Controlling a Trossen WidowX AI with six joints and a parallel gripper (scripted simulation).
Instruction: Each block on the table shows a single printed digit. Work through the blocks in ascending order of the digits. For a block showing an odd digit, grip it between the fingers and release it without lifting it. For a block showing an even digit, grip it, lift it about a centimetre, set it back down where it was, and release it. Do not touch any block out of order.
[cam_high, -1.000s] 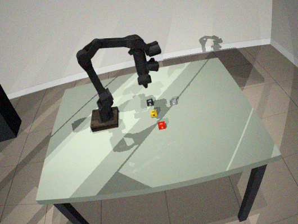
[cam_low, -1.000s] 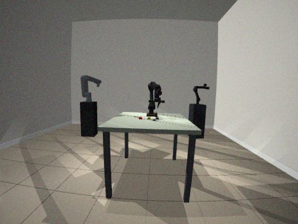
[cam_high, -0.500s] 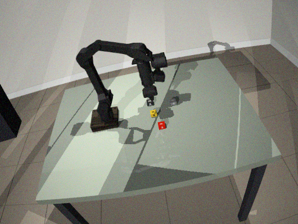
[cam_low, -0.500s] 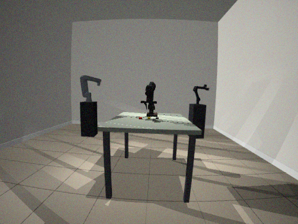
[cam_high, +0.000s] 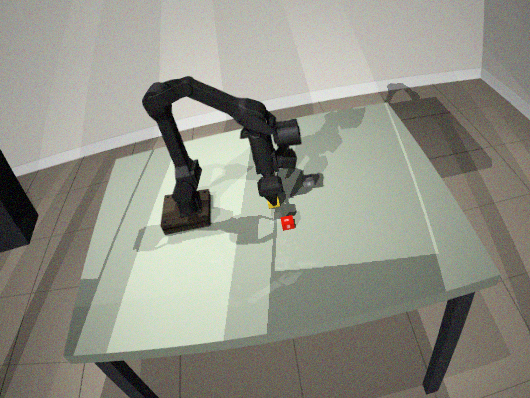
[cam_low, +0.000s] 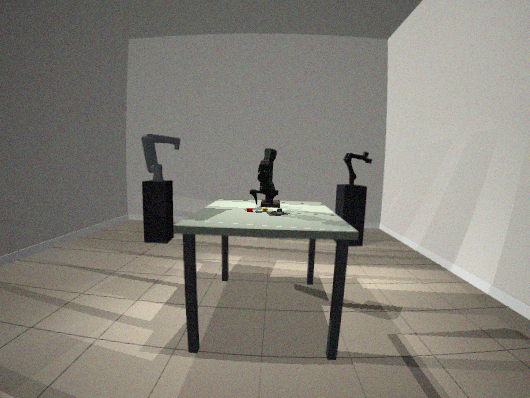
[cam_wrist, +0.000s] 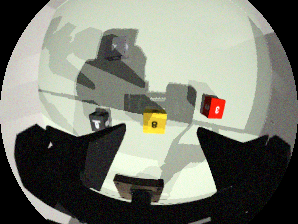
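The yellow block lies 30 mm below my gripper tip and 10 mm to the left of it. Round my gripper tip: black block 110 mm to the left, 30 mm below; then red block 90 mm to the right, 30 mm below, 10 mm ahead.
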